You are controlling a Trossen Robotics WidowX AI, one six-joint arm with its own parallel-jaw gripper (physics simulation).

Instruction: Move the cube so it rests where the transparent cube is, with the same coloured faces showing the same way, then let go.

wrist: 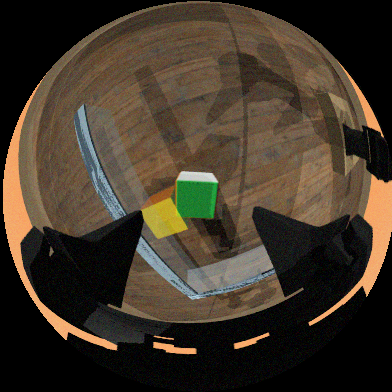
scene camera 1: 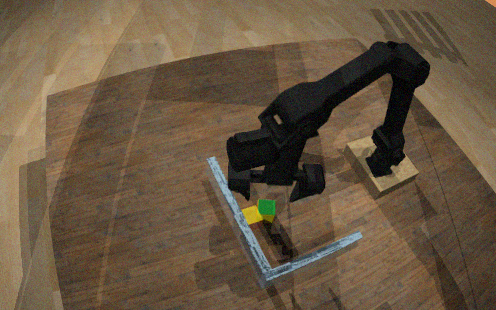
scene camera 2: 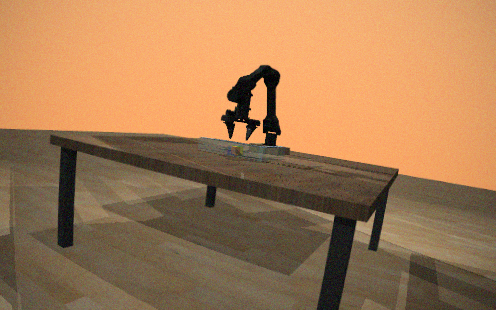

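Observation:
The cube sits on the table with its green face up. Its front side looks yellow in scene camera 1, and a white side and a thin orange side show in the wrist view. The transparent cube appears to be the yellow-topped one, touching or overlapping the green-topped cube on the side toward the long wall. An orange side of it shows in the wrist view. In scene camera 2 the two are small and blend together. My gripper is open and empty, pointing down above the cubes.
A low L-shaped wall with a pale blue top stands beside the cubes. Its long arm runs close past the transparent cube, and its short arm turns toward the base side. The arm's base stands on a wooden block.

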